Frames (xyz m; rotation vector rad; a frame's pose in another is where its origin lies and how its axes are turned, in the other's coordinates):
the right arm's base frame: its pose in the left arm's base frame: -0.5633 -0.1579 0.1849 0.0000 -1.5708 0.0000
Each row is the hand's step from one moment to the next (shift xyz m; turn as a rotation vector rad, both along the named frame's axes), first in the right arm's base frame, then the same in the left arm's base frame.
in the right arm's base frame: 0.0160 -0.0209 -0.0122 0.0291 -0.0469 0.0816
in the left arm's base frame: 0.0122 -0.0209 0.0160 -0.0816 -0.0469 0.0291
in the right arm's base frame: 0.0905 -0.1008 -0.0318 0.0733 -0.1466 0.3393
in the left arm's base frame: 0.0318 -0.1008 0.0905 -0.3393 -0.1466 0.0733
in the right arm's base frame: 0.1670 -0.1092 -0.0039 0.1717 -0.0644 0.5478
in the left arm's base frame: 0.0039 -0.1092 0.1670 -0.5478 -0.0644 0.1717
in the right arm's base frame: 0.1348 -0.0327 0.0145 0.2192 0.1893 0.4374
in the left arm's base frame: -0.0145 -0.0327 0.1348 -0.4374 0.1893 0.2192
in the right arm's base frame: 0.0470 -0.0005 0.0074 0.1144 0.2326 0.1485
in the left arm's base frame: -0.0074 -0.0005 0.0470 -0.1485 0.2326 0.1144
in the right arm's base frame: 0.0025 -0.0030 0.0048 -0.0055 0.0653 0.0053
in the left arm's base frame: -0.0048 -0.0030 0.0025 -0.0053 0.0653 -0.0055
